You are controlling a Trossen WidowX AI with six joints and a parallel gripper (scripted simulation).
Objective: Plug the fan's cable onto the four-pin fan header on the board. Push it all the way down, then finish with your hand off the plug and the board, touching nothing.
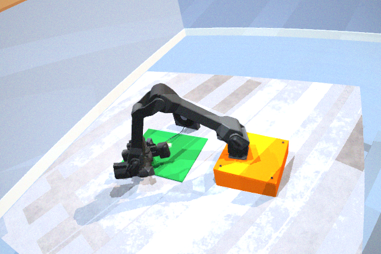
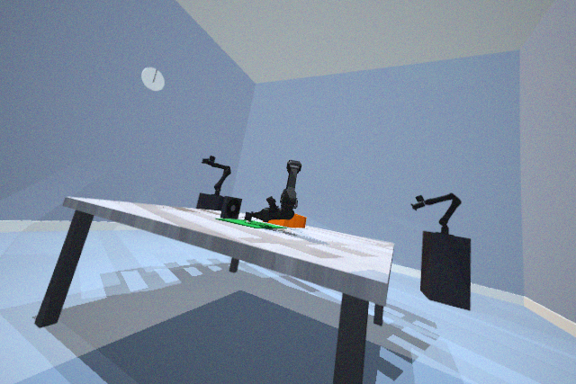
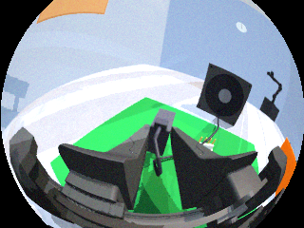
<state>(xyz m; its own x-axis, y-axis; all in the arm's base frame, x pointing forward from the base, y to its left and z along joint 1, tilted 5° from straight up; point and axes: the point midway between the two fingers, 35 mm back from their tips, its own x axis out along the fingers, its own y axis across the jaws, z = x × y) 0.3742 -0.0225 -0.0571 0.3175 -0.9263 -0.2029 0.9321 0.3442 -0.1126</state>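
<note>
Right now my gripper tip is 60 mm past the green board and 60 mm above it. Also, from my gripper tip: black plug: 10 mm to the right, 10 mm below; then dark square fan: 170 mm to the right, 110 mm behind, 10 mm above.
</note>
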